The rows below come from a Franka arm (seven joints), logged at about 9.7 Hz.
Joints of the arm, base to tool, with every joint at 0 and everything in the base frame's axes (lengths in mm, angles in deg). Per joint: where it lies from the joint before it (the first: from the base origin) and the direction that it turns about. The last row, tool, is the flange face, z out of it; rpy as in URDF.
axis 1: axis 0 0 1 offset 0.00 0.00 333.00
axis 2: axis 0 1 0 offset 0.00 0.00 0.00
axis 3: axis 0 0 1 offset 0.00 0.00 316.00
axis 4: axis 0 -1 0 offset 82.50 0.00 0.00
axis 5: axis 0 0 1 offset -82.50 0.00 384.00
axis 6: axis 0 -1 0 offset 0.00 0.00 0.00
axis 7: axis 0 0 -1 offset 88.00 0.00 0.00
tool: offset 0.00 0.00 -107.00 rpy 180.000 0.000 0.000
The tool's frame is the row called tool.
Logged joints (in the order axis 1, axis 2, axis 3, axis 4, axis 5, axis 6, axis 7), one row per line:
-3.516, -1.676, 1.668, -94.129, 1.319, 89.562, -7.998
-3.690, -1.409, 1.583, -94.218, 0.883, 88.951, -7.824
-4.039, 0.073, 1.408, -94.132, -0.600, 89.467, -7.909
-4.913, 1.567, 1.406, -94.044, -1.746, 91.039, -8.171
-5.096, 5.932, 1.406, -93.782, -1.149, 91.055, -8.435
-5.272, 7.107, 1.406, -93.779, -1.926, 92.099, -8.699
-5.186, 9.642, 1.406, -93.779, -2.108, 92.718, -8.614
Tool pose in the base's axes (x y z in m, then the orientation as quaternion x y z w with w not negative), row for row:
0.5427, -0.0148, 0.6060, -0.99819, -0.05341, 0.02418, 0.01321
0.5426, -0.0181, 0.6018, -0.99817, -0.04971, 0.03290, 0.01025
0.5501, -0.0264, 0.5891, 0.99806, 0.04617, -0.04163, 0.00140
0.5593, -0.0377, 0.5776, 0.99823, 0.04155, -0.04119, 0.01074
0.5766, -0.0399, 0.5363, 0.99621, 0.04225, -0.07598, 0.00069
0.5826, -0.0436, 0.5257, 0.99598, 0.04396, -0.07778, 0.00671
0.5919, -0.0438, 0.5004, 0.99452, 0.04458, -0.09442, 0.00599
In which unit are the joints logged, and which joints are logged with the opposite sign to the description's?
The joints are logged in degrees. Opposite sign: none.
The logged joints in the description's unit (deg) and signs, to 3 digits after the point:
-3.516, -1.676, 1.668, -94.129, 1.319, 89.562, -7.998
-3.690, -1.409, 1.583, -94.218, 0.883, 88.951, -7.824
-4.039, 0.073, 1.408, -94.132, -0.600, 89.467, -7.909
-4.913, 1.567, 1.406, -94.044, -1.746, 91.039, -8.171
-5.096, 5.932, 1.406, -93.782, -1.149, 91.055, -8.435
-5.272, 7.107, 1.406, -93.779, -1.926, 92.099, -8.699
-5.186, 9.642, 1.406, -93.779, -2.108, 92.718, -8.614

